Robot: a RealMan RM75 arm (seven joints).
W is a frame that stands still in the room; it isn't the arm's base.
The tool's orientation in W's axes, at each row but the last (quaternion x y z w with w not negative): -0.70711 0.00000 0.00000 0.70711; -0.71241 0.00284 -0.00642 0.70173; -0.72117 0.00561 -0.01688 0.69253; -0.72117 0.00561 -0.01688 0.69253; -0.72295 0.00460 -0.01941 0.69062; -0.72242 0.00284 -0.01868 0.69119; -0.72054 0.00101 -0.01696 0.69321; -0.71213 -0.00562 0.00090 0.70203; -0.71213 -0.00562 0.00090 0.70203; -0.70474 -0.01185 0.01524 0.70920; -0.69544 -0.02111 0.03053 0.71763
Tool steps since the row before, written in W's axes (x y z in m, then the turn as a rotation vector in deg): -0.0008 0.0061 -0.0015 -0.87 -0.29 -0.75; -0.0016 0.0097 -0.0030 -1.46 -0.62 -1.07; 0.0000 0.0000 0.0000 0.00 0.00 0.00; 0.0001 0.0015 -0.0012 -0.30 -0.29 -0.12; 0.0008 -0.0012 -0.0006 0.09 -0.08 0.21; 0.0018 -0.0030 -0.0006 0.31 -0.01 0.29; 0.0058 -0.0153 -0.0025 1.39 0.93 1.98; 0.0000 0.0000 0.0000 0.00 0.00 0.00; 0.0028 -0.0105 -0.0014 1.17 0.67 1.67; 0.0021 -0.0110 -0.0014 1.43 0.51 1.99; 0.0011 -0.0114 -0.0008 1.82 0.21 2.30
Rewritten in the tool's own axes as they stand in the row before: -0.0008 0.0015 0.0061 -0.87 0.75 -0.29; -0.0017 0.0028 0.0097 -1.46 1.07 -0.62; 0.0000 0.0000 0.0000 0.00 0.00 0.00; 0.0000 0.0011 0.0015 -0.29 0.13 -0.29; 0.0008 0.0007 -0.0011 0.10 -0.20 -0.09; 0.0019 0.0008 -0.0029 0.32 -0.28 -0.01; 0.0061 0.0032 -0.0150 1.41 -1.98 0.89; 0.0000 0.0000 0.0000 0.00 0.00 0.00; 0.0027 0.0016 -0.0105 1.19 -1.67 0.64; 0.0017 0.0013 -0.0111 1.44 -1.99 0.47; 0.0003 0.0004 -0.0115 1.80 -2.32 0.15
